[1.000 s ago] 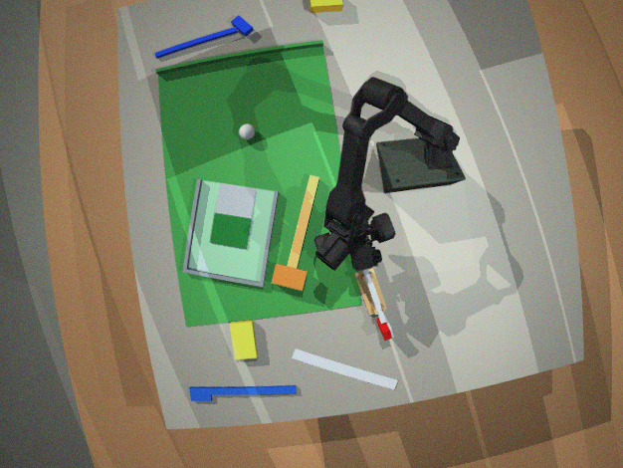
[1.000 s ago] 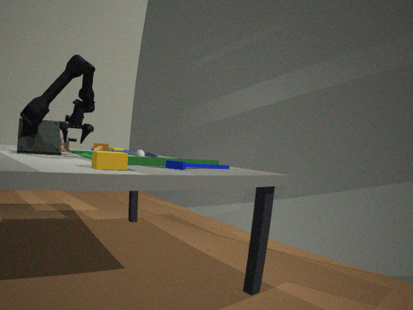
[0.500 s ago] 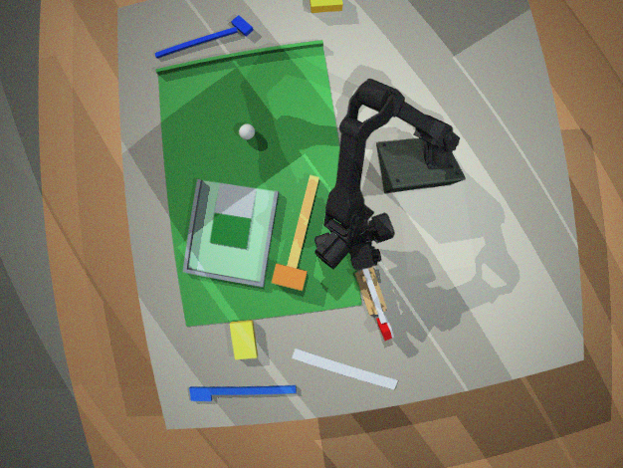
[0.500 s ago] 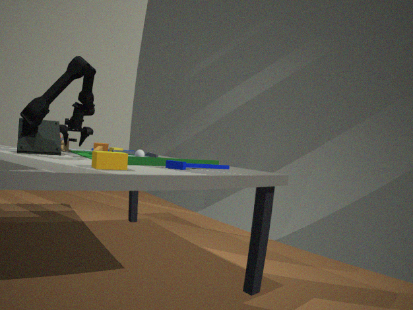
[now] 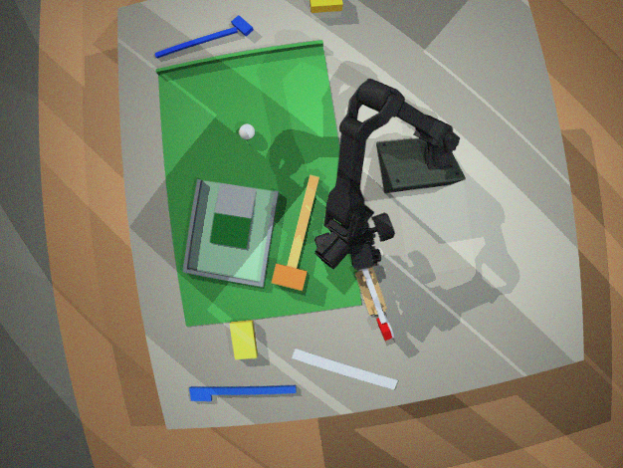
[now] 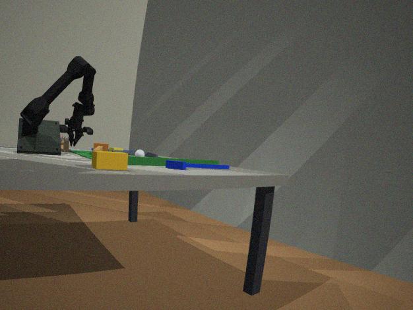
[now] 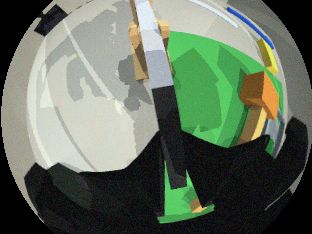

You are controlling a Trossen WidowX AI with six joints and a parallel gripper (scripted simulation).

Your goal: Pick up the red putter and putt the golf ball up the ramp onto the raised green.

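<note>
Now: gripper tip 11 cm to the right of the red putter, 4 cm past it and 3 cm below it. Also, from my gripper tip: green mat: 26 cm ahead, 19 cm to the right, 3 cm below; wooden stand: 12 cm to the left, 4 cm behind; white bar: 34 cm to the left, 4 cm ahead, 3 cm below.
</note>
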